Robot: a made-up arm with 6 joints.
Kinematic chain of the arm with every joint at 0, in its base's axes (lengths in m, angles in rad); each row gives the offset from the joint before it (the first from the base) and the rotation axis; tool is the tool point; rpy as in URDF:
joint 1: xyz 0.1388 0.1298 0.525 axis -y
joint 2: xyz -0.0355 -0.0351 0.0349 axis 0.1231 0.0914 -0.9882
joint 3: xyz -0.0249 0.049 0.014 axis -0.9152 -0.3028 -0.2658
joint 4: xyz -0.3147 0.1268 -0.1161 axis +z
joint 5: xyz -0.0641 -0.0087 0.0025 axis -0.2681 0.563 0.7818
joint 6: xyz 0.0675 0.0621 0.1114 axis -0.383 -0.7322 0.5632
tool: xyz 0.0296 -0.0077 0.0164 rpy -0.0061 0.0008 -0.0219
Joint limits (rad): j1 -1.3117..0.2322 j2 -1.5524..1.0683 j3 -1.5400..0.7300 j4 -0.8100..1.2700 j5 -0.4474..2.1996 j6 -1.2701..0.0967
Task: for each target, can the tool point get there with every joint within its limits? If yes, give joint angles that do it. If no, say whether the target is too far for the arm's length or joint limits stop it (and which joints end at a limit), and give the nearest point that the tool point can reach.
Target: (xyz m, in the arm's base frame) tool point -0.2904 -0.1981 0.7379
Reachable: yes | joints -0.3759 -0.8644 -0.5615 0.9804 1.7075 -1.1313
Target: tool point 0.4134 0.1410 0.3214
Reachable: no: joint limits stop it (at a limit: joint 1, joint 2, joint 3, joint 4, joint 6) | nearest point 0.2501 0.3809 0.3602 | short by 0.293 m
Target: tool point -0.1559 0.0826 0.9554
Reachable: yes | joints -1.0273 -0.5411 -0.0694 0.9895 0.8189 -0.8501
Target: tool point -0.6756 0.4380 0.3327
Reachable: no: too far | nearest point -0.4302 0.3286 0.4032 | short by 0.278 m
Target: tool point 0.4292 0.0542 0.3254
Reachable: no: joint limits stop it (at a limit: joint 1, joint 2, joint 3, joint 5, joint 6) | nearest point 0.3733 -0.1652 0.5301 | short by 0.305 m
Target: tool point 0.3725 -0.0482 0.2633
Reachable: no: joint limits stop it (at a limit: joint 1, joint 2, joint 3, joint 4, joint 5, joint 6) | nearest point 0.3730 -0.1656 0.5295 | short by 0.291 m
